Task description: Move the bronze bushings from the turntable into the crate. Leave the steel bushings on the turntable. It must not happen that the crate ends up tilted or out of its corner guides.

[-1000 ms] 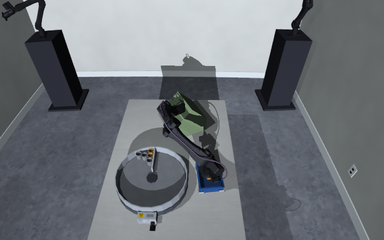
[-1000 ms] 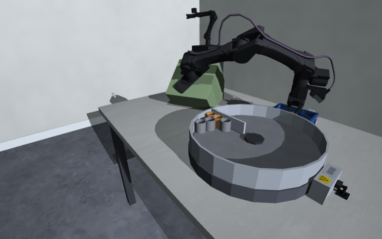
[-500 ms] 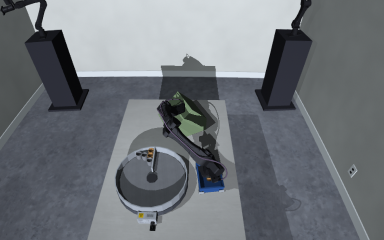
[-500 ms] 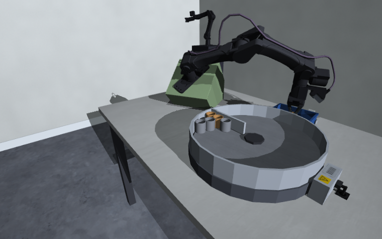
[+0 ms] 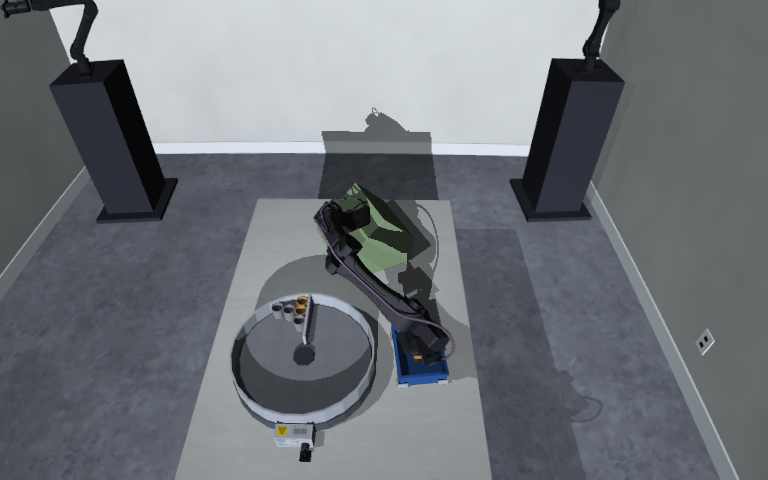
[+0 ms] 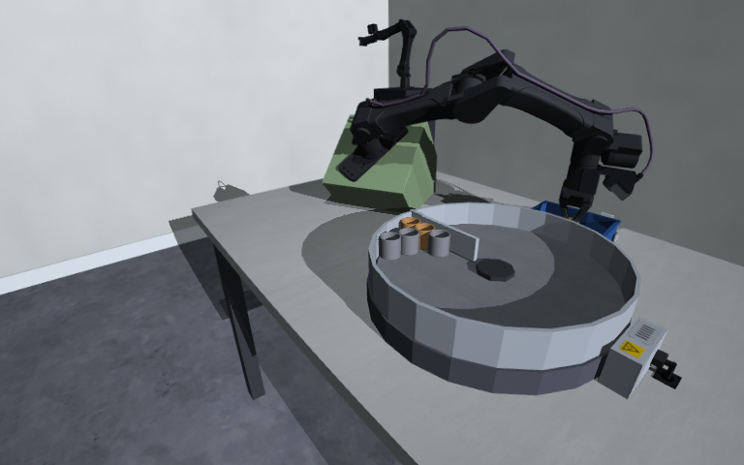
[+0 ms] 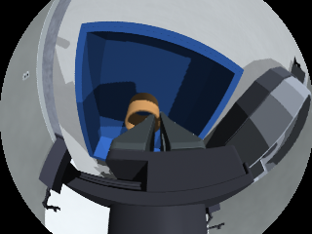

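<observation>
My hand is 2 cm to the right of the blue crate, 1 cm past it and 1 cm above it. From my hand the other things lie so: turntable 33 cm to the right, 1 cm above.
</observation>
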